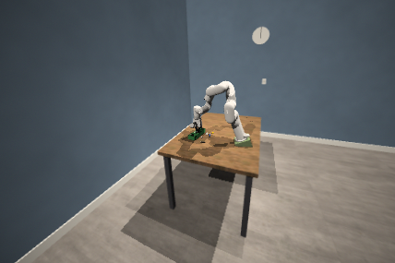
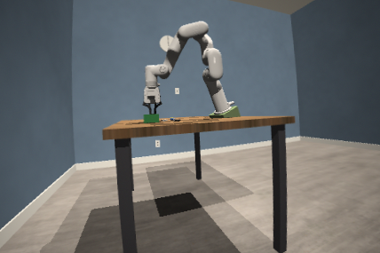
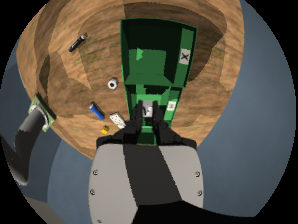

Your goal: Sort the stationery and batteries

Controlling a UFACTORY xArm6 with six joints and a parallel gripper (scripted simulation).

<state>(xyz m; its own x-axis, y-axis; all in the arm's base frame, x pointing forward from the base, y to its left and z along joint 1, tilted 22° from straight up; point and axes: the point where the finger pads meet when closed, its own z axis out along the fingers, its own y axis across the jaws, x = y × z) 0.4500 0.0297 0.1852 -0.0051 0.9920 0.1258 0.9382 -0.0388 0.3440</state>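
Right now my hand is 40 mm above the bin and 10 mm short of it. The rest, counted from my hand: blue battery: 130 mm behind, 50 mm to the right, 50 mm below; then pale patterned piece: 80 mm to the right, 70 mm behind, 60 mm below; then white ring: 70 mm behind, 60 mm below, 20 mm to the left.
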